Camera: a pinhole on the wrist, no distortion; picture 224 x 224 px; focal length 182.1 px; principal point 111.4 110.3 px. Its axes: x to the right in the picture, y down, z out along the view. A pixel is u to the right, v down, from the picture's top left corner.
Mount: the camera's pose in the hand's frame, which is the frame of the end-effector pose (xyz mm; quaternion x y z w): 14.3 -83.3 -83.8 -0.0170 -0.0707 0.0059 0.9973
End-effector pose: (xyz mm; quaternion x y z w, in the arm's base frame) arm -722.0 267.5 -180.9 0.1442 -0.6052 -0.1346 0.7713
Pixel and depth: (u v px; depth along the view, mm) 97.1 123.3 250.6
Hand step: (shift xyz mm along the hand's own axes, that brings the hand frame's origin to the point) -40.7 -57.4 160.8
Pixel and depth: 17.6 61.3 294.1
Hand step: -176.5 -154.8 188.6
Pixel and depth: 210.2 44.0 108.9
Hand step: 57.8 -118.5 33.6
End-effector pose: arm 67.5 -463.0 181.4 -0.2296 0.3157 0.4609 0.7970
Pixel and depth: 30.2 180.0 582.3
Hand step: -327.1 155.0 448.0
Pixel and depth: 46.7 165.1 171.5
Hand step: -70.7 -26.9 75.5
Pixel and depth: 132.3 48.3 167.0
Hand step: 10.2 -134.3 86.1
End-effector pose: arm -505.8 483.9 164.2 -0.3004 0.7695 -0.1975 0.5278
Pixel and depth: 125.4 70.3 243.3
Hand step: -1.0 -128.4 161.4
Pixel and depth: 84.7 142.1 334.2
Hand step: -82.0 -14.6 237.9
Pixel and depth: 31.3 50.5 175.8
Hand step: -86.5 -136.3 81.3
